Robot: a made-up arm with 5 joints.
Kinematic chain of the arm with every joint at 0, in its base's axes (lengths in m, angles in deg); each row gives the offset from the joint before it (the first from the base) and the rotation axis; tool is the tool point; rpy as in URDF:
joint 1: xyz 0.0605 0 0.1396 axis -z
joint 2: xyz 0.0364 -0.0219 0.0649 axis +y
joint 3: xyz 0.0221 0 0.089 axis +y
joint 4: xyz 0.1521 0 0.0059 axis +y
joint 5: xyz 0.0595 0.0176 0 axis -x
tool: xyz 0 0 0 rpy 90 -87.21 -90
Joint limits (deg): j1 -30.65..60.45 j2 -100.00..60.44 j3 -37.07..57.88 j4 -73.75..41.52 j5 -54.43..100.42
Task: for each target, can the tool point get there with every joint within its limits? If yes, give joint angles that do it. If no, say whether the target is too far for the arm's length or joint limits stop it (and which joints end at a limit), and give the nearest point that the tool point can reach.
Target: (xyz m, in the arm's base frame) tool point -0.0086 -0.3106 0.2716
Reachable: no: joint limits stop it (at a limit: joint 1) | nearest point 0.1732 -0.2075 0.2716 | short by 0.209 m
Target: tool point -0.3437 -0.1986 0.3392
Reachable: no: too far | nearest point -0.1457 -0.1013 0.3162 | short by 0.222 m
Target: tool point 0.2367 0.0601 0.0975
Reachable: yes | joints -20.16 17.29 46.09 -2.30 -3.13
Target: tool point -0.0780 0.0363 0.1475
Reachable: no: joint limits stop it (at a limit: joint 2, joint 3, joint 4) | nearest point -0.1539 0.0562 0.2796 | short by 0.154 m
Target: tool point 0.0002 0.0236 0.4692
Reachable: yes | joints 25.16 -59.41 -28.66 -37.84 -6.64
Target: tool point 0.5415 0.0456 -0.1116
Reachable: no: too far | nearest point 0.3374 0.0263 0.0833 | short by 0.283 m
